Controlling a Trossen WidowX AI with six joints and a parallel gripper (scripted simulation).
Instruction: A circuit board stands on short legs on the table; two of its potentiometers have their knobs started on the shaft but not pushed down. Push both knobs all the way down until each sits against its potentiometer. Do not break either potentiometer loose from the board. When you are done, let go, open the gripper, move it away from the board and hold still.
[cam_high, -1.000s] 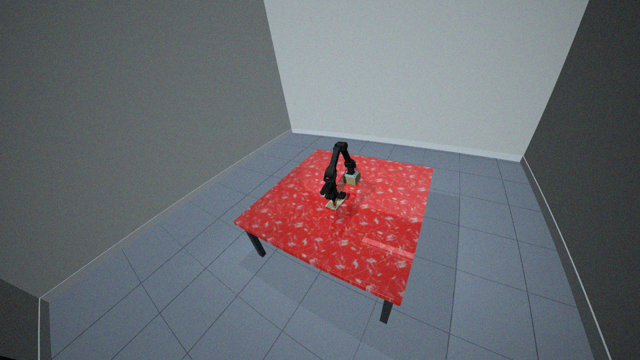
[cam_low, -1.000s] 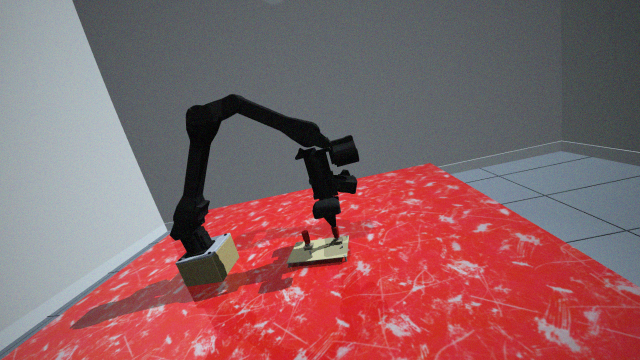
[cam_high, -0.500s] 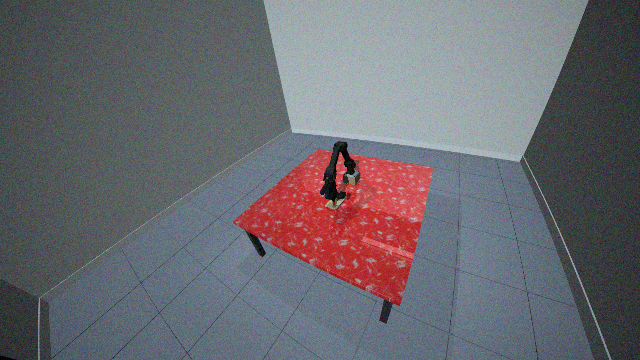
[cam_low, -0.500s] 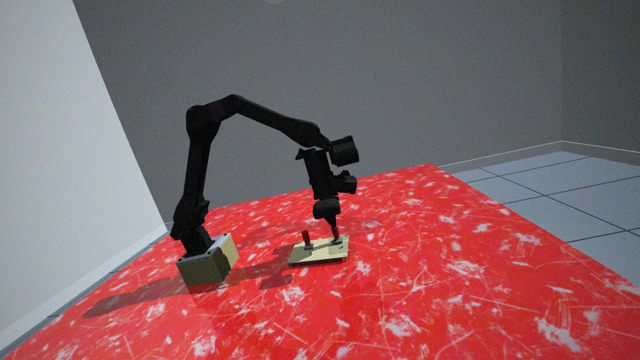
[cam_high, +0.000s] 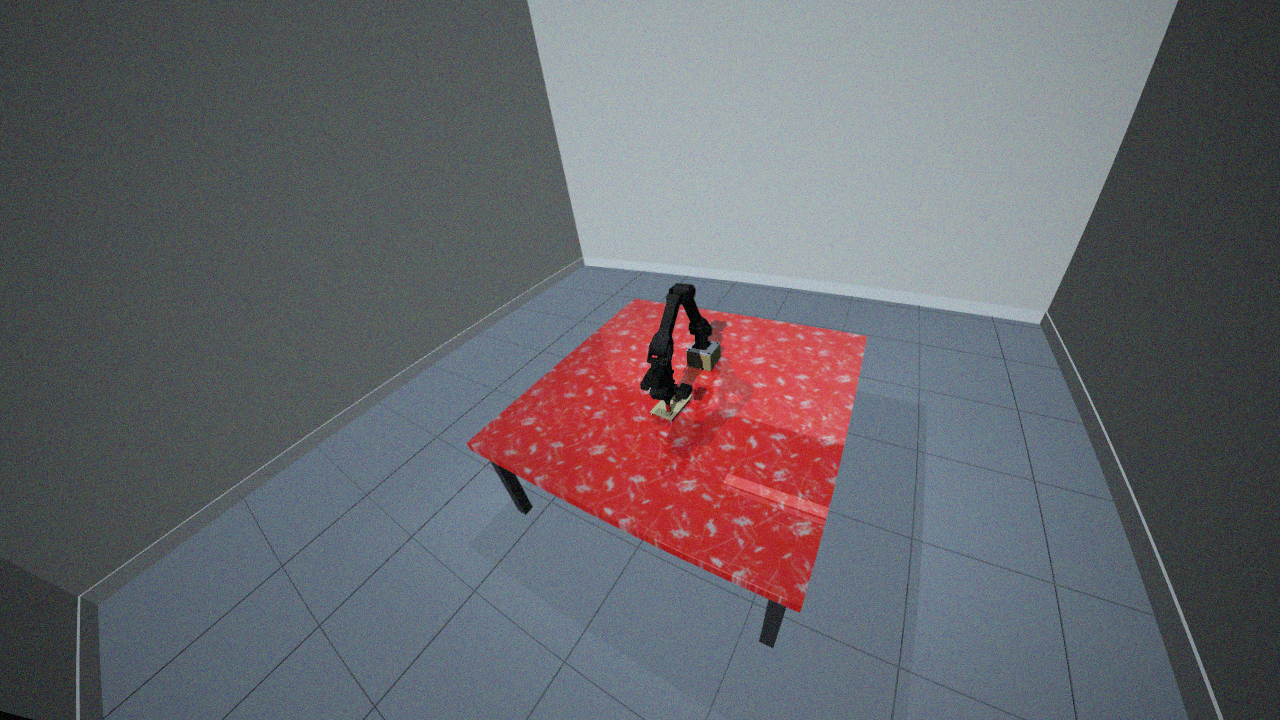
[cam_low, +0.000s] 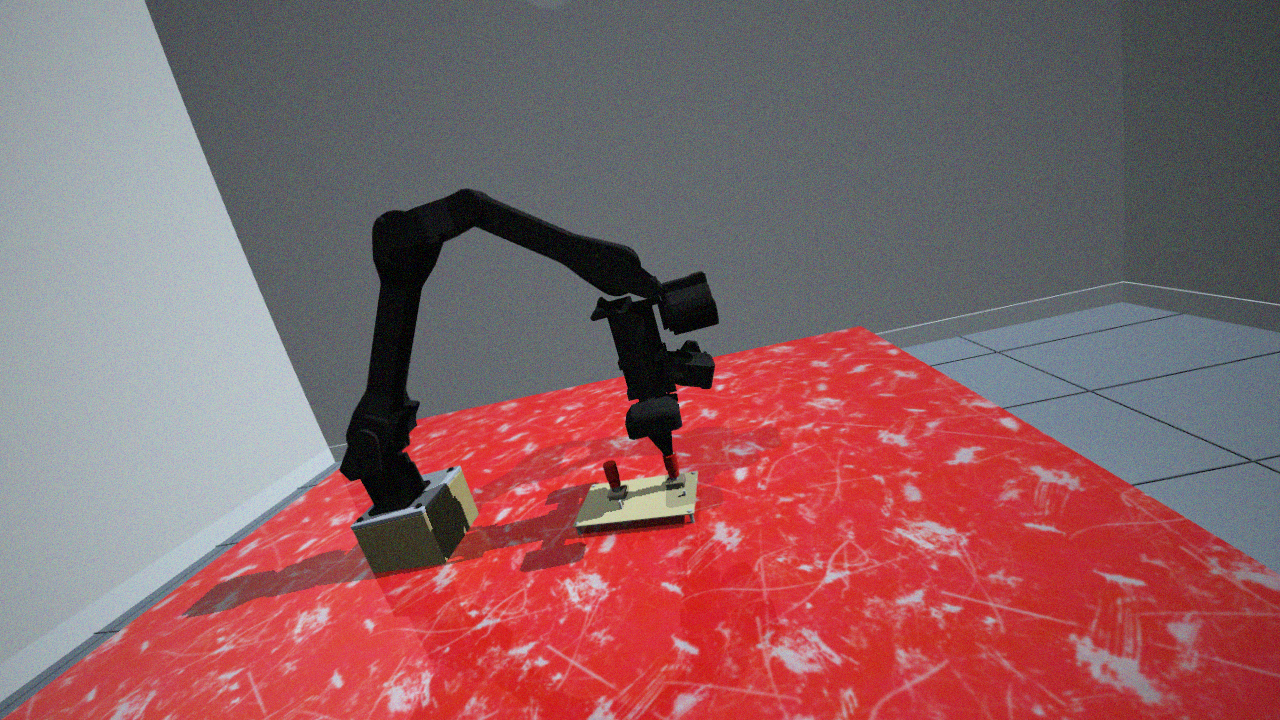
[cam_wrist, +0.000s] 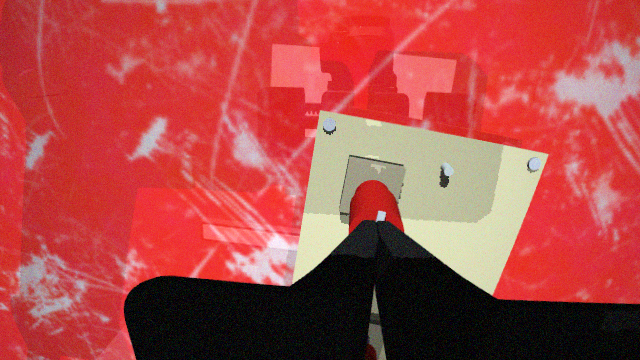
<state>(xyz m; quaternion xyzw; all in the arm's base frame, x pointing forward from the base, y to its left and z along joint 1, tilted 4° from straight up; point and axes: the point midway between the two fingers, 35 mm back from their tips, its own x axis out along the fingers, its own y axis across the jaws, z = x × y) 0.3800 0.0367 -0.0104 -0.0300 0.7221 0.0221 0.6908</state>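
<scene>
Now: gripper tip 10 mm above the knob.
</scene>
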